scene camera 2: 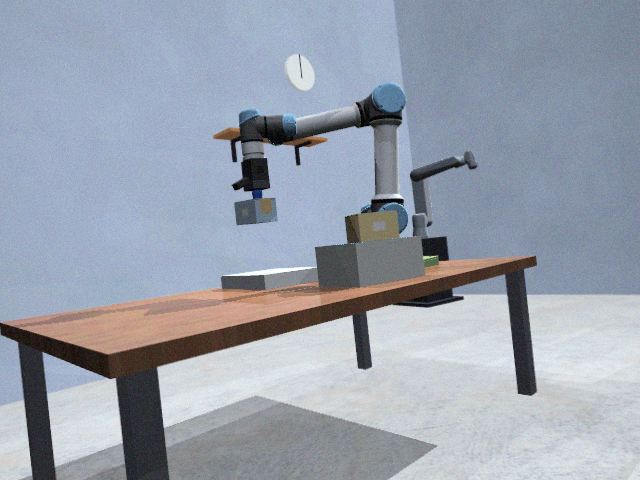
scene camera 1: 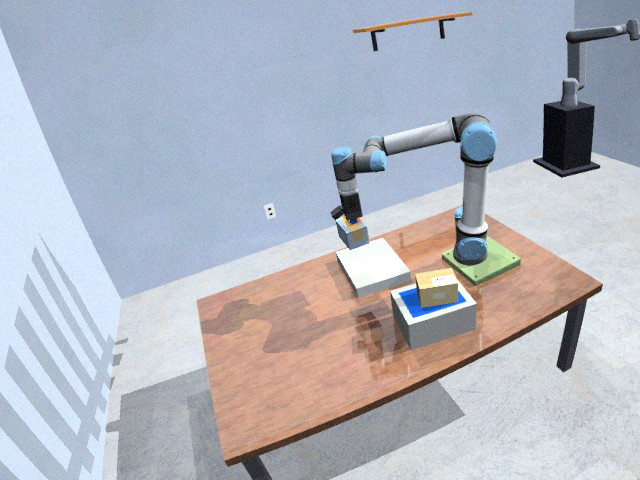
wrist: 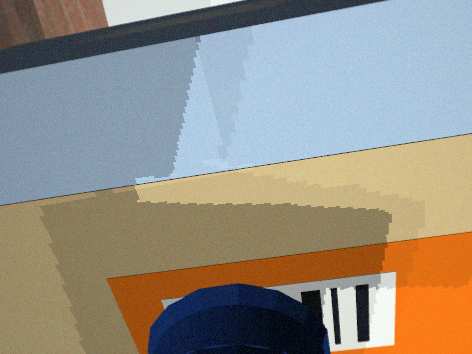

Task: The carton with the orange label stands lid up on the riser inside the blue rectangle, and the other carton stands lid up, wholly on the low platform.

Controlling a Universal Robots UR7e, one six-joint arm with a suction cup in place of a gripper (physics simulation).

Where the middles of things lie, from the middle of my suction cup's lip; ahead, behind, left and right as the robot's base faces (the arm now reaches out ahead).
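The carton with orange label (scene camera 2: 261, 210): my suction cup is 10 mm short of it and 50 mm above it. Counted from my suction cup, the grey riser (scene camera 2: 361, 264) is 250 mm below, 180 mm behind and 350 mm to the left; the low white platform (scene camera 1: 373, 267) is 290 mm below, 60 mm behind and 80 mm to the right.
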